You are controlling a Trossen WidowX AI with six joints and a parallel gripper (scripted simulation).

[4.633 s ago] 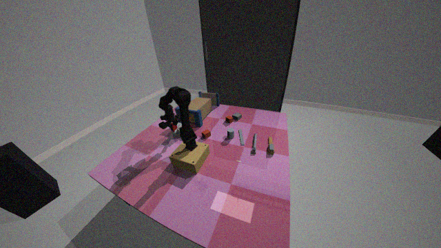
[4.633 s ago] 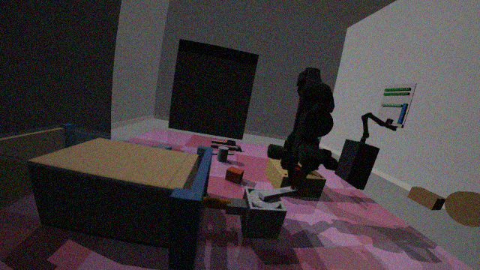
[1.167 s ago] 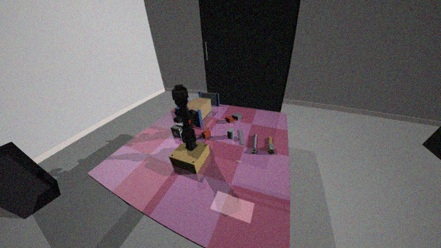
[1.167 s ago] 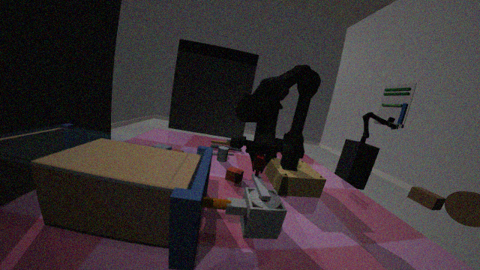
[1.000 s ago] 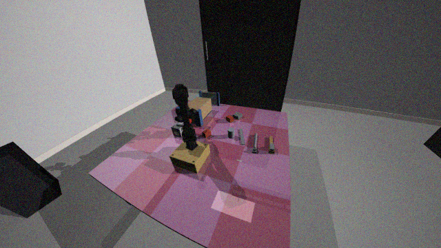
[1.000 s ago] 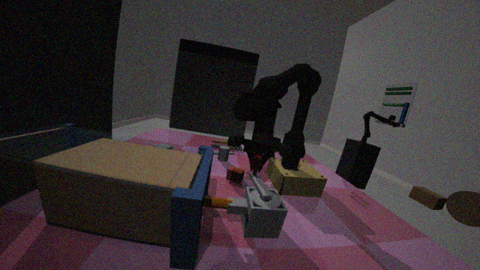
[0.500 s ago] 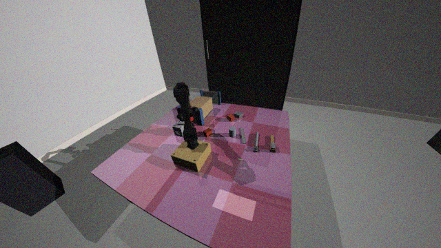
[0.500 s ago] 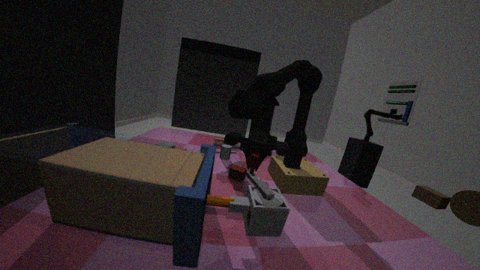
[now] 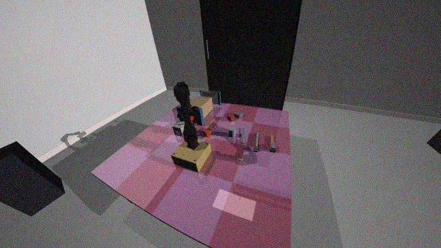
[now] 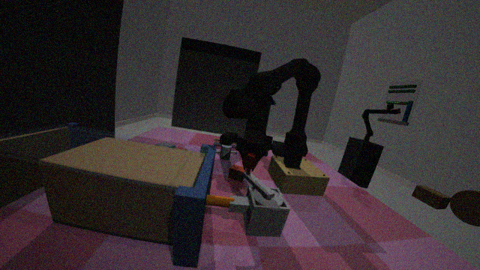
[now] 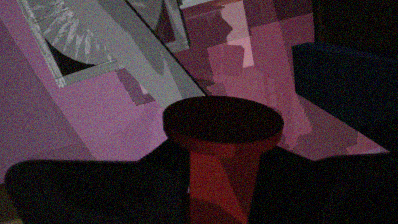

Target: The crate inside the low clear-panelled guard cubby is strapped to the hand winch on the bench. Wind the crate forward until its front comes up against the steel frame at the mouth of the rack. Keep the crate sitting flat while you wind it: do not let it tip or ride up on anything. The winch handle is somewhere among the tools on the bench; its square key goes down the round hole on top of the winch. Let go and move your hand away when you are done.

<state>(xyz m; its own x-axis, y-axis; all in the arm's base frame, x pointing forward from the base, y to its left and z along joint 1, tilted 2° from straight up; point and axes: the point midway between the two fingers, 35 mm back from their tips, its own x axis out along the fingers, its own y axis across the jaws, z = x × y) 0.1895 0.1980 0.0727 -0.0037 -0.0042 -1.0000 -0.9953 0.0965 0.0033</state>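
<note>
The red-knobbed winch handle lies 20 mm behind my gripper tip, 30 mm to the left of it and 10 mm below it. The rest, counted from my gripper tip: blue steel frame: 100 mm ahead, 110 mm to the left, 10 mm below; red knob: 20 mm above; grey hand winch: 70 mm behind, 70 mm to the left, 80 mm below.
</note>
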